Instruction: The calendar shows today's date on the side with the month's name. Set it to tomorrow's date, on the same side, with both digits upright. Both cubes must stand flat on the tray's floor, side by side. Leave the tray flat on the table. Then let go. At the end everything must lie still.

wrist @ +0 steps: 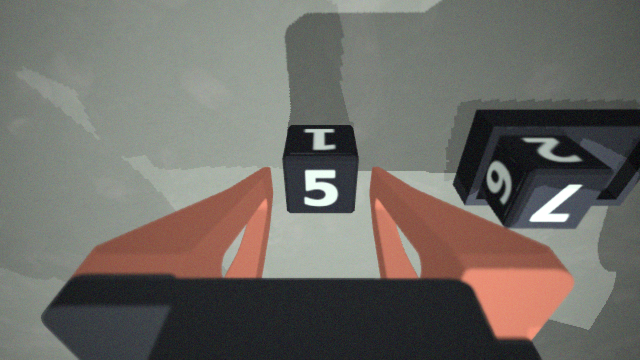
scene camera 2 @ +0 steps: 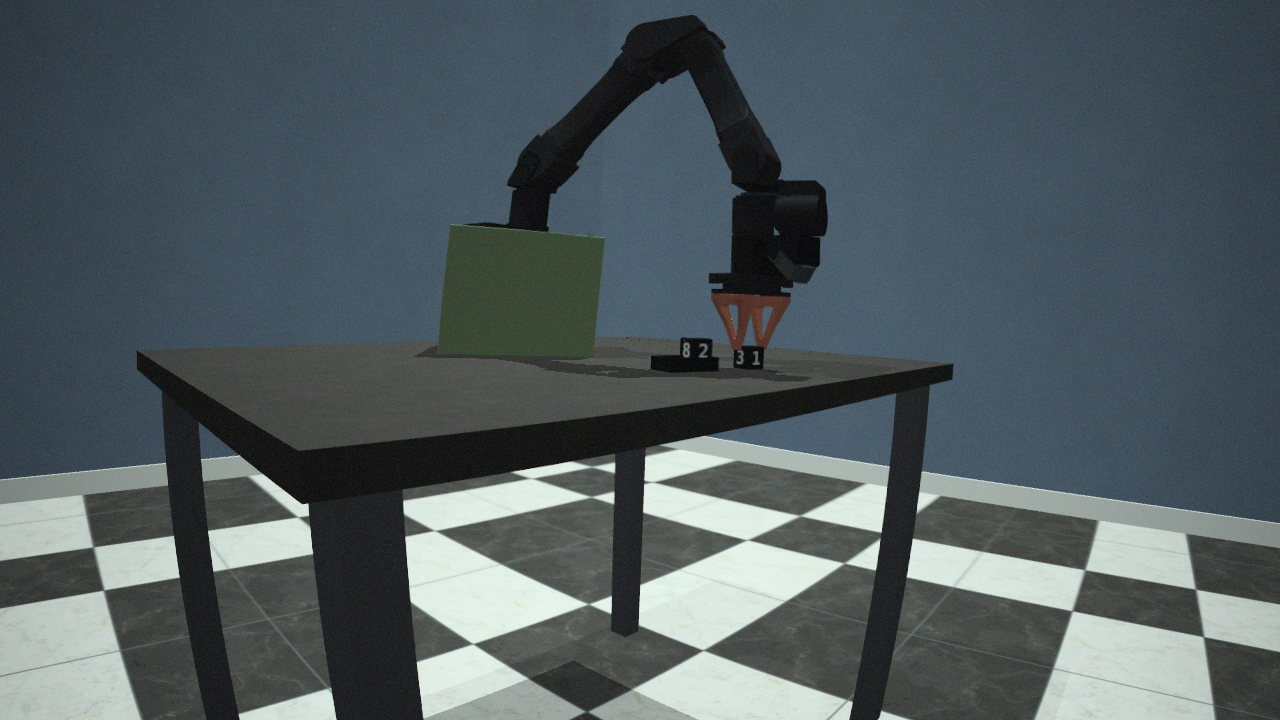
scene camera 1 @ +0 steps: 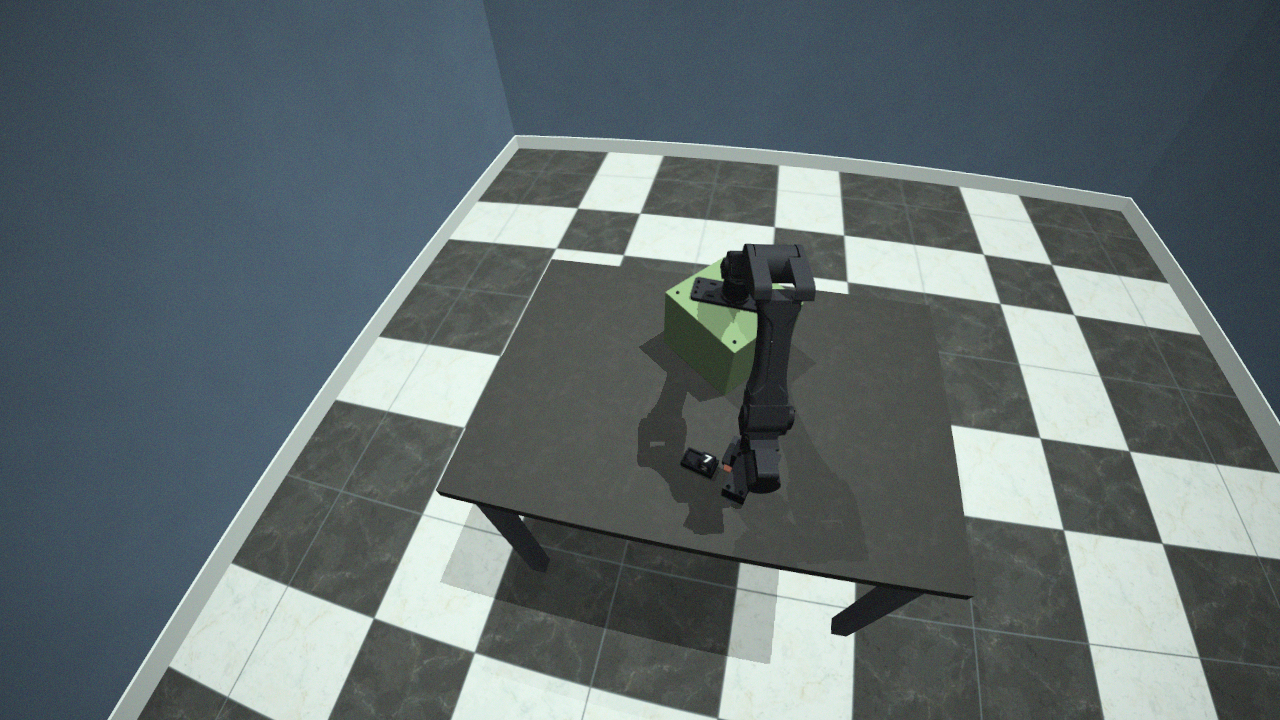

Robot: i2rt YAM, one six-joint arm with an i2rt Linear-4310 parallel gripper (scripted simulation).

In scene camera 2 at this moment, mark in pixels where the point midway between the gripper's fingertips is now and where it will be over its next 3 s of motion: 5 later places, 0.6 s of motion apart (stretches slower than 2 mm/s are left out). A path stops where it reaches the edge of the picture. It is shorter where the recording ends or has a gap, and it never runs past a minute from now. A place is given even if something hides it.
The gripper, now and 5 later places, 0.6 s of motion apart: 749, 350; 754, 299; 751, 294; 750, 297; 750, 300; 750, 305
